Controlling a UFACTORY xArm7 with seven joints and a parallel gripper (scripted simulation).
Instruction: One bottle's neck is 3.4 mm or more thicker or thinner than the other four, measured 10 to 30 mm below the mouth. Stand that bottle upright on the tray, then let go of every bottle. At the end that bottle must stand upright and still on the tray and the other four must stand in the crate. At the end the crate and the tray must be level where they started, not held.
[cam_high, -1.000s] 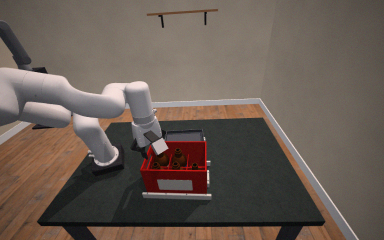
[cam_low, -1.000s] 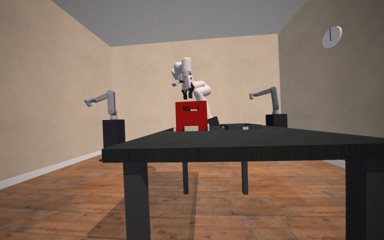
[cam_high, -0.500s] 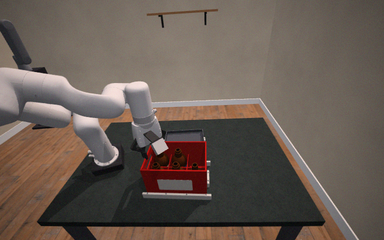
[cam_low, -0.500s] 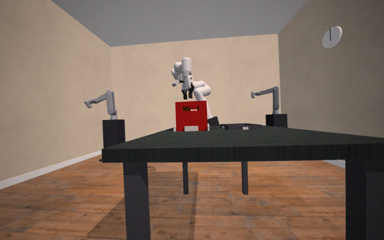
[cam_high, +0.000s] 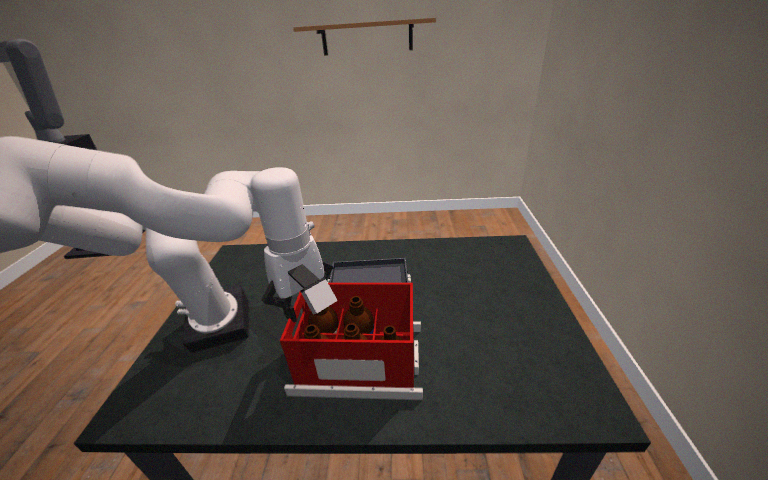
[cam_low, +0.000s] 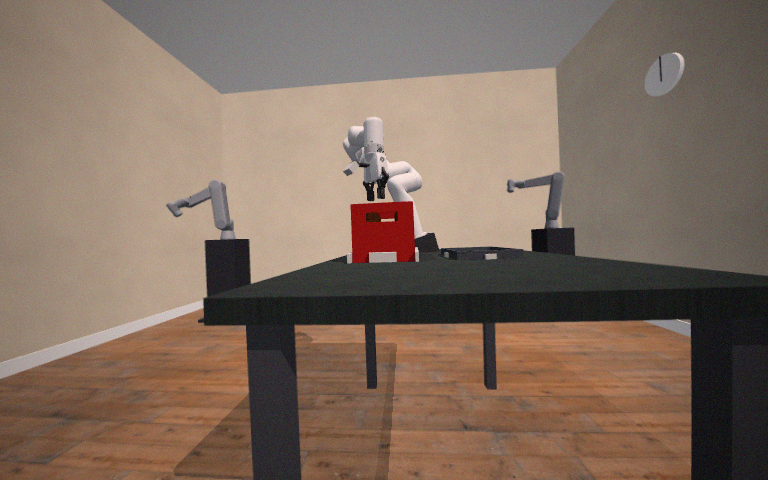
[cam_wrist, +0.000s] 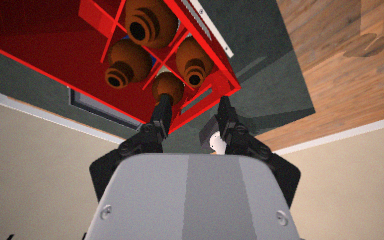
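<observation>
My hand is 9 cm short of the crate, 4 cm to the right of it and 15 cm above it. The rest, counted from my hand: tray (12 cm ahead, 33 cm to the left, 22 cm below).
</observation>
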